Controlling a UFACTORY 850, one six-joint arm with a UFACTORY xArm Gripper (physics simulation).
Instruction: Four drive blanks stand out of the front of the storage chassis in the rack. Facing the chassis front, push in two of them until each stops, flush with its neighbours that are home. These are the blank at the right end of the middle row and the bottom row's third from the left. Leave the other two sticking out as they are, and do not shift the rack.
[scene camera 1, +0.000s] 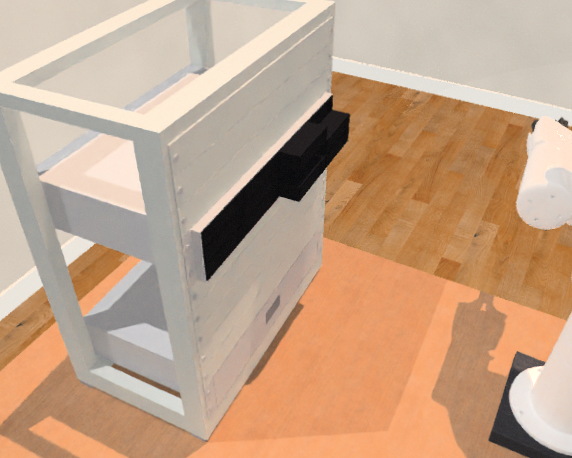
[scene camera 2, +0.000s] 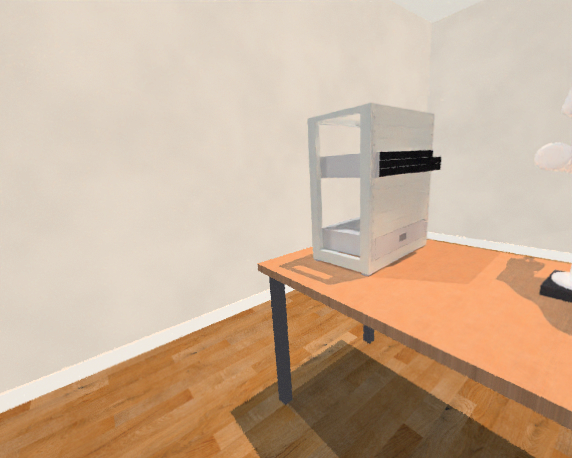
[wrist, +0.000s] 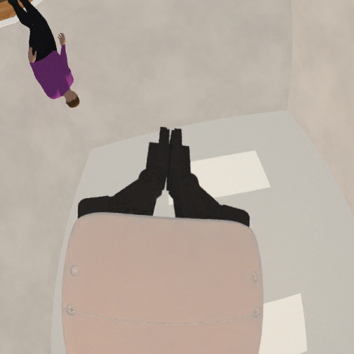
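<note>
The storage chassis (scene camera 1: 235, 227) (scene camera 2: 400, 164) is a black-fronted unit across the pale rack (scene camera 1: 157, 200) (scene camera 2: 366, 200). In scene camera 1, black drive blanks stand out of its right half: one protruding block (scene camera 1: 303, 142) is right of the middle, and another (scene camera 1: 339, 125) is at the right end. Dark parts also stand out below them. Black merges with black, so their rows, exact columns and number cannot be told. In scene camera 2, a blank (scene camera 2: 436, 163) juts past the right end. My gripper (wrist: 168, 140) is shut and empty, pointing up towards wall and ceiling, away from the chassis.
The rack stands on an orange table (scene camera 1: 360, 320) (scene camera 2: 450, 310). The arm's white links (scene camera 1: 545, 190) (scene camera 2: 554, 156) and its black base plate (scene camera 1: 505, 425) (scene camera 2: 552, 290) are at the right, apart from the rack. A person in purple (wrist: 52, 75) shows in the wrist view.
</note>
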